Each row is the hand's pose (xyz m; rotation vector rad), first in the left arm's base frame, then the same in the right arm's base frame.
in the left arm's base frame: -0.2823 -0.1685 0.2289 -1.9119 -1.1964 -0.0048
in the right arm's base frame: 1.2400 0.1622 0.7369 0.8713 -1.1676 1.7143
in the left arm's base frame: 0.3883 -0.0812 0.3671 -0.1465 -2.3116 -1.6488
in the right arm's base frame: 0.6743 0.5042 0.9356 0.7600 0.0209 -0.1059
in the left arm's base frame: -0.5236 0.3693 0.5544 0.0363 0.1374 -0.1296
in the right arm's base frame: 1.5513 0.1264 1.3329 0.1745 1.6156 2.3206
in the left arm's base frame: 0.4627 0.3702 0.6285 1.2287 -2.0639 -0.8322
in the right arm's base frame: 0.6773 0.5723 1.4581 1.3222 1.0813 -0.3716
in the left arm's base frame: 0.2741 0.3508 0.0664 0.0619 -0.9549 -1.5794
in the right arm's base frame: 0.6291 0.0389 1.2031 0.1473 0.8121 0.6796
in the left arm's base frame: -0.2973 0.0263 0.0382 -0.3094 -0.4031 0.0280
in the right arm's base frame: 1.1644 -0.0792 0.8396 0.8008 0.9753 2.3065
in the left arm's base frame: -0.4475 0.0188 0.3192 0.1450 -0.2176 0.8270
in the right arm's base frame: 1.4136 0.0989 0.9276 -1.2753 -1.3326 -2.1434
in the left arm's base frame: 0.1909 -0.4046 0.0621 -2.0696 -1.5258 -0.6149
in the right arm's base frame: 0.7576 0.3012 0.5015 0.6183 -1.2297 1.1228
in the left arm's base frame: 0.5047 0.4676 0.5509 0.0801 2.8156 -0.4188
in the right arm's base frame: 0.6012 0.4856 1.5211 2.1794 -0.6621 -0.5901
